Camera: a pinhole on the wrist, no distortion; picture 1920 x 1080 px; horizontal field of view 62.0 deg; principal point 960.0 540.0 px. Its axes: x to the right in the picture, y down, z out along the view. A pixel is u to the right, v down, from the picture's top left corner.
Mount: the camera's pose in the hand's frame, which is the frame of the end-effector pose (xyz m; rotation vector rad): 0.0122 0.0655 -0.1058 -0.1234 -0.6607 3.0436
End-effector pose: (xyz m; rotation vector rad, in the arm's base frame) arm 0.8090 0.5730 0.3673 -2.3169 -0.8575 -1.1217
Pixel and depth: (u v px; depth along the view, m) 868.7 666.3 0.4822
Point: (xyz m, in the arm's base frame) 0.8649 0.8866 0.1995
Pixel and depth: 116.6 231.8 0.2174
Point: 0.9315 0.6746 0.3858
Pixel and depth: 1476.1 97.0 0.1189
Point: 0.8318 0.5341 0.3260
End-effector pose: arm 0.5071 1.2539 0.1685 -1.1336 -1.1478 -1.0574
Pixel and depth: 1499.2 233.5 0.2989
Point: 0.4702 1.4385 0.0670
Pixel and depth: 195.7 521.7 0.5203
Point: 0.3332 1.6083 0.4225
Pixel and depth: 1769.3 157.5 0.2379
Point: 0.5008 1.3860 0.0466
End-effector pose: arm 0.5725 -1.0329 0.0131 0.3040 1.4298 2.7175
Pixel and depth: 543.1 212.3 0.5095
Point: 0.5505 -0.6554 0.2087
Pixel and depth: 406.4 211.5 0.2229
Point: 0.5275 -0.9318 0.1002
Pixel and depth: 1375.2 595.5 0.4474
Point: 0.7617 -0.7484 0.0440
